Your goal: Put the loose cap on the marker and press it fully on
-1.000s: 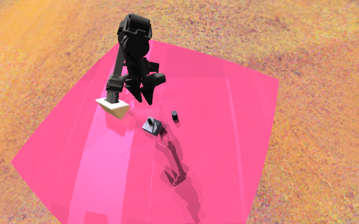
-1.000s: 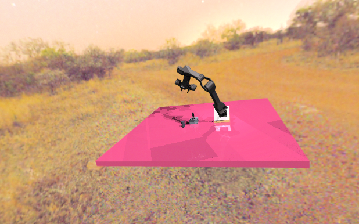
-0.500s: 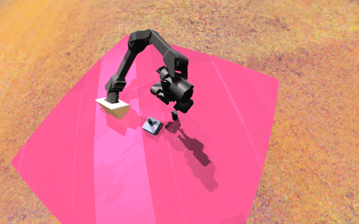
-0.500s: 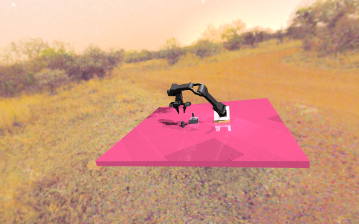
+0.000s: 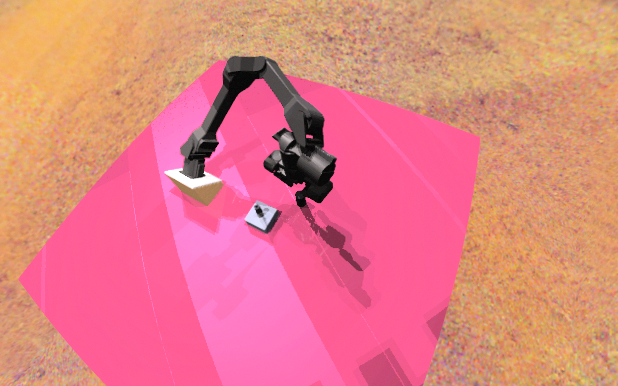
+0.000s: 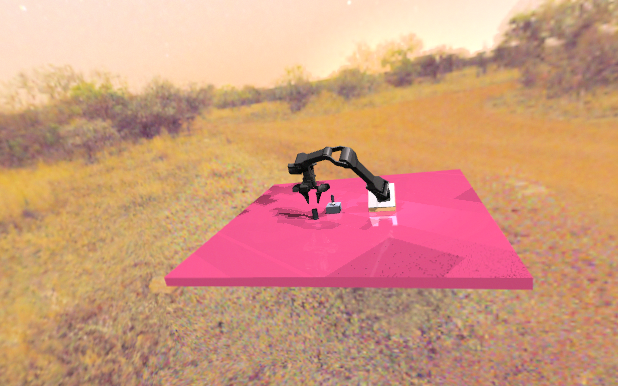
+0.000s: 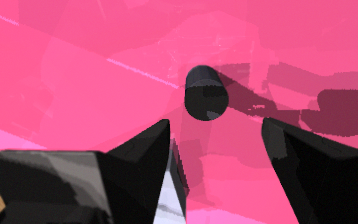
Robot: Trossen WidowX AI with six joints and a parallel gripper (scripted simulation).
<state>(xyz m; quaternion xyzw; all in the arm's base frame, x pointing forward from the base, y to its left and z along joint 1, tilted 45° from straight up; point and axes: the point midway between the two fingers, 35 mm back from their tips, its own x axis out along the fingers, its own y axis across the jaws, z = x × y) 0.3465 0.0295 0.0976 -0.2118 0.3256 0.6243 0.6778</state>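
My gripper tip is now 5 cm above the dark marker cap. The rest, counted from my gripper tip: holder block (8 cm behind, 10 cm to the right, 6 cm below).
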